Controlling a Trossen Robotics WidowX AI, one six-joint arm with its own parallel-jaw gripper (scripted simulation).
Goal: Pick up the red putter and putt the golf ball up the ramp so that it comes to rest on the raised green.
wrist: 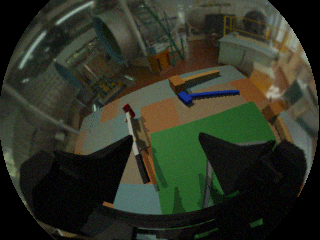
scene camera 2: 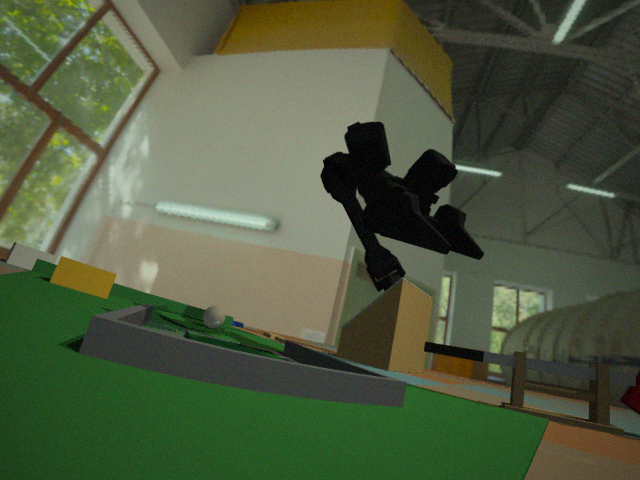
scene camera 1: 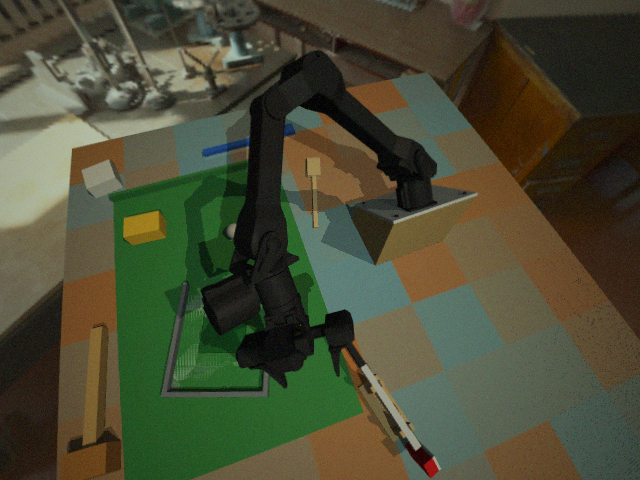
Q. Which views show the gripper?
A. The wrist view, scene camera 2 and scene camera 1: all of them.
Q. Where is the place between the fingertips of the gripper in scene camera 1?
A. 311, 380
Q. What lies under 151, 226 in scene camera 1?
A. A yellow block.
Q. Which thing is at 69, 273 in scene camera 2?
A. A yellow block.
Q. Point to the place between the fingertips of the gripper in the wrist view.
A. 166, 137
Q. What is the gripper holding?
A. Nothing.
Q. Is the gripper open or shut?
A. Open.
